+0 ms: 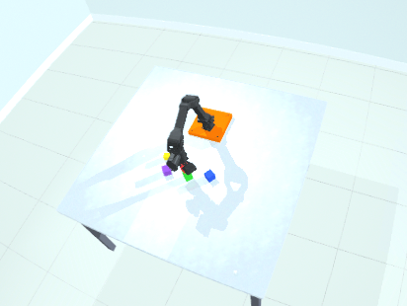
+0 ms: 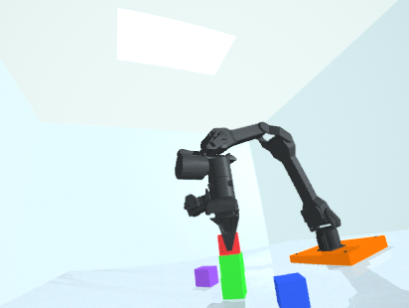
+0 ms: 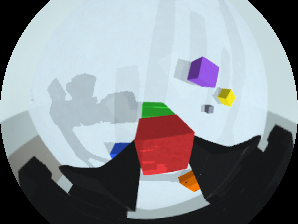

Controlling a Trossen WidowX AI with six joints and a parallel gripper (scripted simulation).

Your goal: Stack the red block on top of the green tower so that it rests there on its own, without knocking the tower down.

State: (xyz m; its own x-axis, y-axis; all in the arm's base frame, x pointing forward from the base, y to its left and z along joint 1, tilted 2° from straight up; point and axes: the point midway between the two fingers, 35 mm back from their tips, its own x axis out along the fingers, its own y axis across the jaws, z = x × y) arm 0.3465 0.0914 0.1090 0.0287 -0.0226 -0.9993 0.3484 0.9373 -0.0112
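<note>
My gripper tip is 10 mm below the red block. From my gripper tip the other things lie so: small yellow block 190 mm to the right, 80 mm below, 50 mm behind; then blue block 110 mm to the left, 70 mm below, 60 mm behind; then purple block 130 mm to the right, 70 mm below, 40 mm ahead.
</note>
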